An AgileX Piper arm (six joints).
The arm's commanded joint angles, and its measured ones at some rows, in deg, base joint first. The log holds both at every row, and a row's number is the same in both.
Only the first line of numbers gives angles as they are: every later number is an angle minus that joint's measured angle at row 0.
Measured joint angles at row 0:
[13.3, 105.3, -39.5, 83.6, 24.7, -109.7]
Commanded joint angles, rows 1 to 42:
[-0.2, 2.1, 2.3, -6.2, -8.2, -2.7]
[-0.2, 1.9, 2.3, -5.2, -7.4, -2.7]
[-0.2, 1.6, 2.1, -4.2, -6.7, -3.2]
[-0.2, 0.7, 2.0, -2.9, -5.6, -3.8]
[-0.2, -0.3, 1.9, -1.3, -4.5, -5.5]
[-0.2, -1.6, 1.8, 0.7, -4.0, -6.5]
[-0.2, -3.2, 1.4, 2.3, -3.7, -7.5]
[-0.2, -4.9, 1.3, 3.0, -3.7, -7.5]
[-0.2, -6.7, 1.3, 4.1, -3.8, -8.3]
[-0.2, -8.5, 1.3, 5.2, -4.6, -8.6]
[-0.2, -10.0, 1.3, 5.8, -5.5, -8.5]
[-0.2, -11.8, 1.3, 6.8, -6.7, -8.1]
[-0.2, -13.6, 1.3, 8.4, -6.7, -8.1]
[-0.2, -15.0, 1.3, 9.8, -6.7, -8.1]
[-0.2, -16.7, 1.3, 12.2, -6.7, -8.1]
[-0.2, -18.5, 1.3, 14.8, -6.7, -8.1]
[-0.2, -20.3, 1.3, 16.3, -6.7, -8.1]
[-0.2, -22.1, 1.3, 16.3, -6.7, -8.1]
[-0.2, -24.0, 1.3, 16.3, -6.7, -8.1]
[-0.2, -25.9, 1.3, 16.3, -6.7, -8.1]
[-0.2, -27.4, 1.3, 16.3, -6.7, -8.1]
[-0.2, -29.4, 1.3, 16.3, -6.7, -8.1]
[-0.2, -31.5, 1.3, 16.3, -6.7, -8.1]
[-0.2, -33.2, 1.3, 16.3, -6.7, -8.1]
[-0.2, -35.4, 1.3, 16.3, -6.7, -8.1]
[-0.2, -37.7, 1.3, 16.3, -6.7, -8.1]
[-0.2, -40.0, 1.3, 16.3, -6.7, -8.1]
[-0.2, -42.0, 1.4, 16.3, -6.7, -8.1]
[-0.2, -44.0, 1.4, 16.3, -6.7, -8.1]
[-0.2, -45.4, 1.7, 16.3, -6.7, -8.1]
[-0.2, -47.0, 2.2, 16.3, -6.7, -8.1]
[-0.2, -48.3, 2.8, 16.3, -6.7, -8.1]
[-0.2, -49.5, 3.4, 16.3, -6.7, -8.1]
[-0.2, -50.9, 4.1, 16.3, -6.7, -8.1]
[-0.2, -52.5, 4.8, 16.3, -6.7, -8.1]
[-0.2, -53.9, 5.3, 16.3, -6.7, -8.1]
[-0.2, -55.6, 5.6, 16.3, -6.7, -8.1]
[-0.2, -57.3, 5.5, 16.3, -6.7, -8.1]
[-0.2, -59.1, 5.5, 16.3, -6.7, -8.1]
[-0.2, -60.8, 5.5, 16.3, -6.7, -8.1]
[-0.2, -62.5, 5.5, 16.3, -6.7, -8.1]
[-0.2, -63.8, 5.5, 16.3, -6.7, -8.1]
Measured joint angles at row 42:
[0.0, -58.2, 5.2, 15.9, -6.6, -7.5]
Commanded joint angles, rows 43 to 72:
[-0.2, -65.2, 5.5, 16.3, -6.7, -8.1]
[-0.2, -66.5, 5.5, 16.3, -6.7, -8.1]
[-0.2, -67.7, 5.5, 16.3, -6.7, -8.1]
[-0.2, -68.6, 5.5, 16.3, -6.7, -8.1]
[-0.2, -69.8, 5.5, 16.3, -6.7, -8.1]
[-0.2, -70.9, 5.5, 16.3, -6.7, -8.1]
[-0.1, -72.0, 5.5, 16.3, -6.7, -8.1]
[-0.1, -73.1, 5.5, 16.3, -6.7, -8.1]
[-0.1, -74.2, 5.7, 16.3, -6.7, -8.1]
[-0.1, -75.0, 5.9, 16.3, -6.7, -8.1]
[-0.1, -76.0, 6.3, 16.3, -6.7, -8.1]
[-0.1, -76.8, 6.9, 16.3, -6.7, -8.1]
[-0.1, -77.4, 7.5, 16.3, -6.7, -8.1]
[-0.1, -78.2, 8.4, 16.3, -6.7, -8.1]
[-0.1, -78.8, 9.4, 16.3, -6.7, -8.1]
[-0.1, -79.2, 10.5, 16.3, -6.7, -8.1]
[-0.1, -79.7, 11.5, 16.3, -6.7, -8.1]
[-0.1, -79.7, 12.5, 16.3, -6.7, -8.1]
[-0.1, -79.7, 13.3, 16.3, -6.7, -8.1]
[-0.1, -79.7, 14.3, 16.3, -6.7, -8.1]
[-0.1, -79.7, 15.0, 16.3, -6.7, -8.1]
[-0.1, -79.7, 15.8, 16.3, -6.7, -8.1]
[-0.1, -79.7, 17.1, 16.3, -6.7, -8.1]
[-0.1, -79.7, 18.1, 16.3, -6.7, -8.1]
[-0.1, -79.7, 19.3, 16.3, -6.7, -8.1]
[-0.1, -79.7, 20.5, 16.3, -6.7, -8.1]
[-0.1, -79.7, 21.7, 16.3, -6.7, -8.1]
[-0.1, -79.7, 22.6, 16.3, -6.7, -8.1]
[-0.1, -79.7, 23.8, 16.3, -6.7, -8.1]
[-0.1, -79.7, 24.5, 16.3, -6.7, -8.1]
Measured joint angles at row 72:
[0.0, -79.6, 21.0, 16.3, -6.6, -7.7]
